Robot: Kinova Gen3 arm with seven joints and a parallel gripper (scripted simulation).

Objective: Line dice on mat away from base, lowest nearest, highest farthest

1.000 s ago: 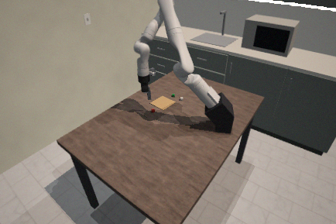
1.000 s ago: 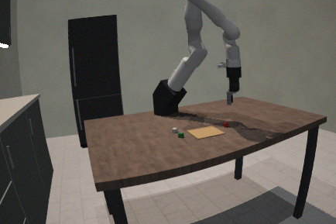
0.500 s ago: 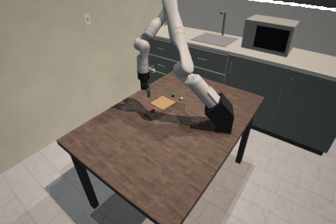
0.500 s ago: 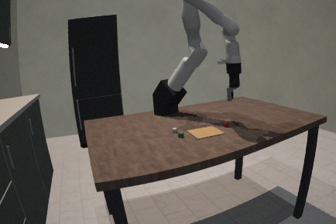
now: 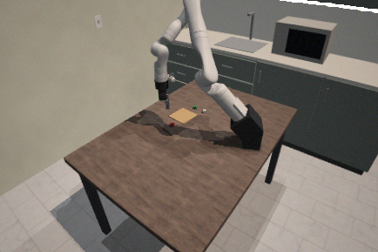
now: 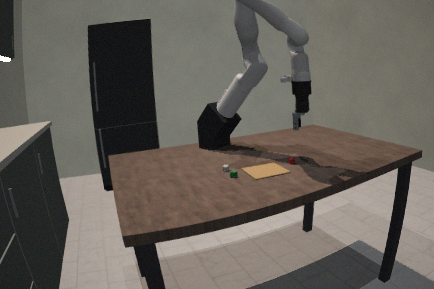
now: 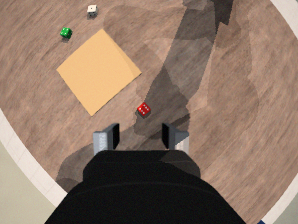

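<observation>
Right now my hand is 120 mm past the white die, 260 mm to the left of it and 150 mm above it. From my hand the other things lie so: red die (20 mm behind, 10 mm to the right, 150 mm below); then green die (40 mm behind, 260 mm to the right, 150 mm below); then tan mat (20 mm behind, 140 mm to the right, 160 mm below).
</observation>
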